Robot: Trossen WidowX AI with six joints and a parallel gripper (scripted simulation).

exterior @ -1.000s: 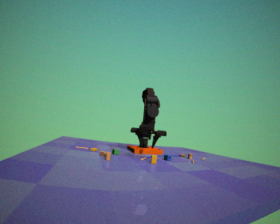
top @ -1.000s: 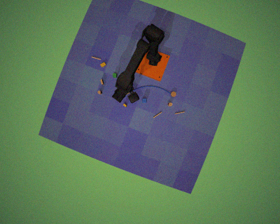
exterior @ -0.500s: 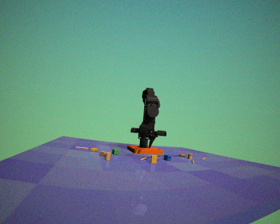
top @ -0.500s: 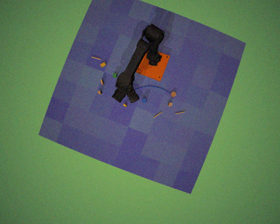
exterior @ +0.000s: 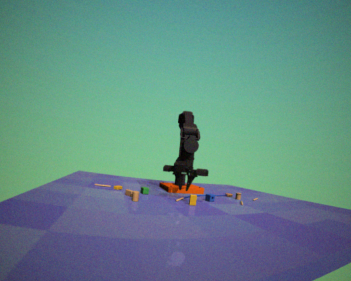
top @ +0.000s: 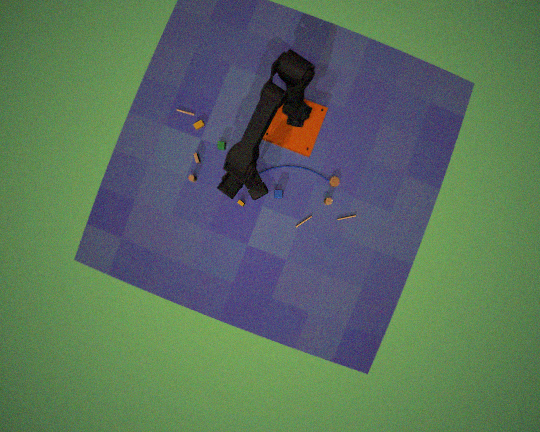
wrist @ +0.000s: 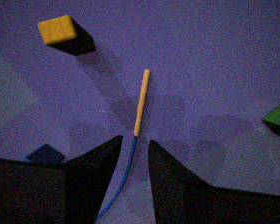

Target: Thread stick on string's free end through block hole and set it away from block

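Right now the thin wooden stick is 40 mm below my gripper tip, 10 mm to the right of it and 10 mm ahead of it. From my gripper tip the other things lie so: tan block (220 mm to the right, 30 mm below, 30 mm behind); then blue block (120 mm to the left, 40 mm ahead, 20 mm below); then green cube (140 mm to the right, 100 mm behind, 20 mm below).
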